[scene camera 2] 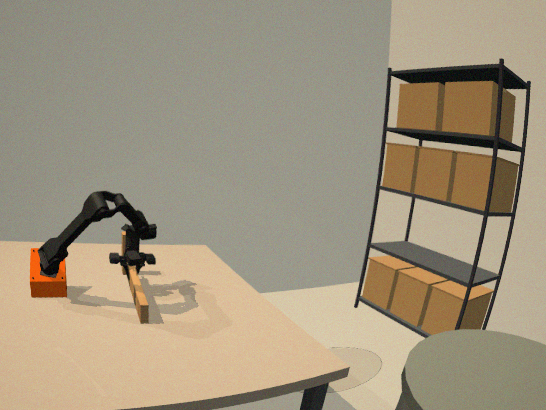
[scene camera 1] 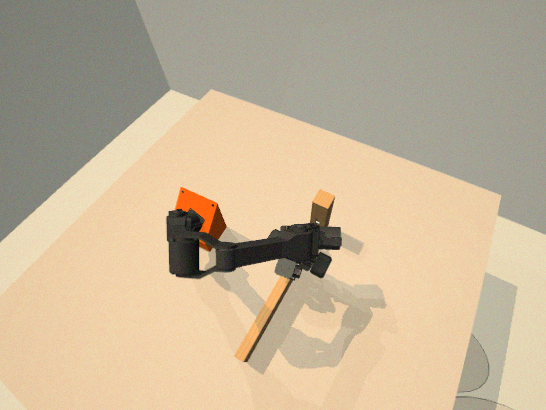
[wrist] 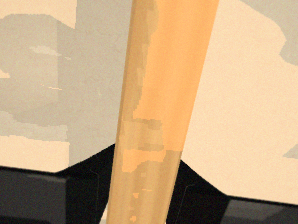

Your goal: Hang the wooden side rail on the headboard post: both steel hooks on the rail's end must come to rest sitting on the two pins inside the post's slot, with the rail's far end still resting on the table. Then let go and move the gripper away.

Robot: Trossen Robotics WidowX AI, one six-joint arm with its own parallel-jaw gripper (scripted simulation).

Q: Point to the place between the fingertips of the gripper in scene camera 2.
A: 132, 279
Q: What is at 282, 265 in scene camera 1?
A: The gripper.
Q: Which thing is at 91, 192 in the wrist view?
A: The gripper.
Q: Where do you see a wooden side rail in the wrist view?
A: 165, 54
